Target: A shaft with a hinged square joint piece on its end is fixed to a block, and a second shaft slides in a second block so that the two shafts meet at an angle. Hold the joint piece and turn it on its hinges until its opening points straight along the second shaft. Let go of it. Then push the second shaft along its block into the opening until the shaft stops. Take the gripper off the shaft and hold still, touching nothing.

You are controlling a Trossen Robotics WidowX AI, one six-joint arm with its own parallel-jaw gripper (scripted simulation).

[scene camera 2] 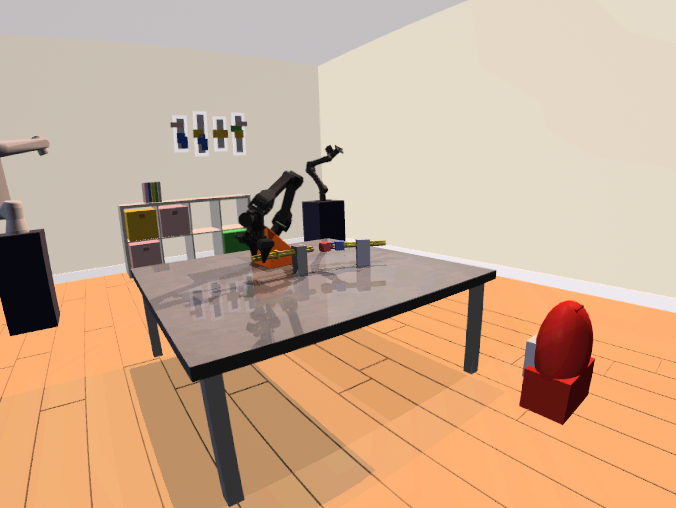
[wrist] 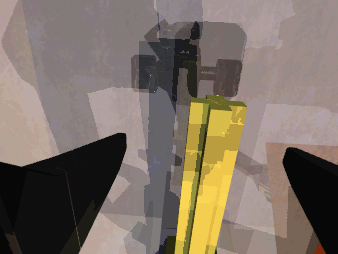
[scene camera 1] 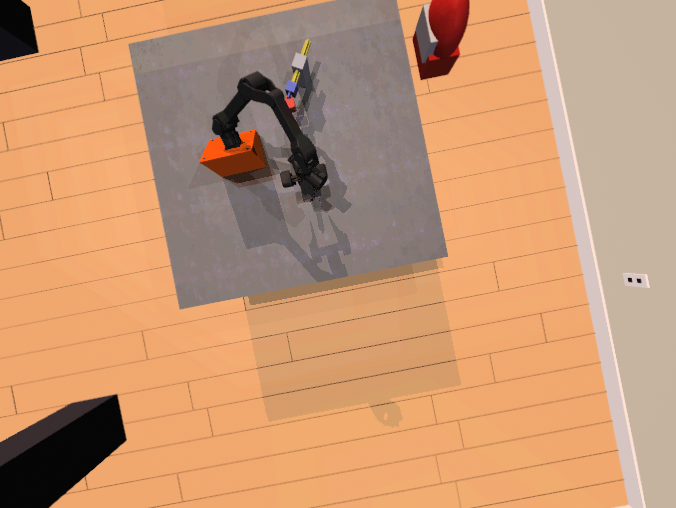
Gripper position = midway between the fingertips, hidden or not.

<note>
My gripper (scene camera 2: 259, 260) is open and holds nothing.
My gripper also shows in the wrist view (wrist: 203, 147).
</note>
